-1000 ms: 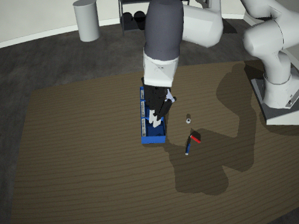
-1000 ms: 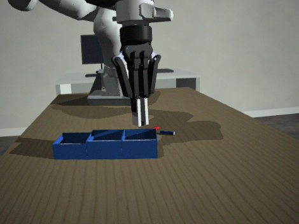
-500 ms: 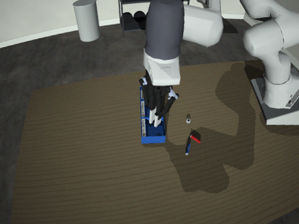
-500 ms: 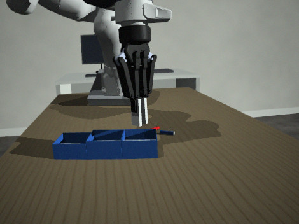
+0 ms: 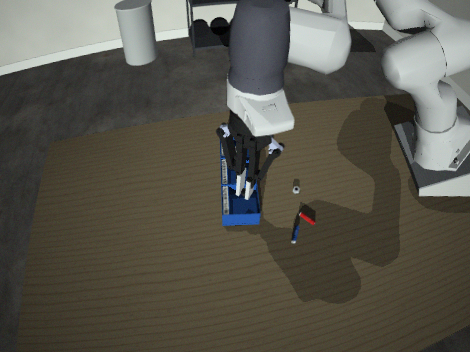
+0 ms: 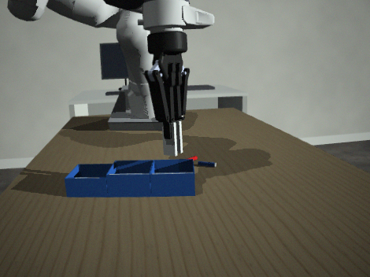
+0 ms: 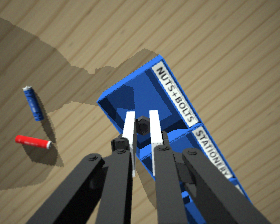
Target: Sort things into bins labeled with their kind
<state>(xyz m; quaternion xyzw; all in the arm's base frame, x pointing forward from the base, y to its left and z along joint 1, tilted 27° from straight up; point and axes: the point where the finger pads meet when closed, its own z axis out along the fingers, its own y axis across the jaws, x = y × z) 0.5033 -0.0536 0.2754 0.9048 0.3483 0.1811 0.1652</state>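
Right now the dark nut is 30 mm below my hand. The rest, counted from my hand: red marker 120 mm behind, 100 mm below, 90 mm to the left; then white nut 140 mm behind, 100 mm below; then blue cylinder 110 mm to the left, 100 mm below, 80 mm behind.
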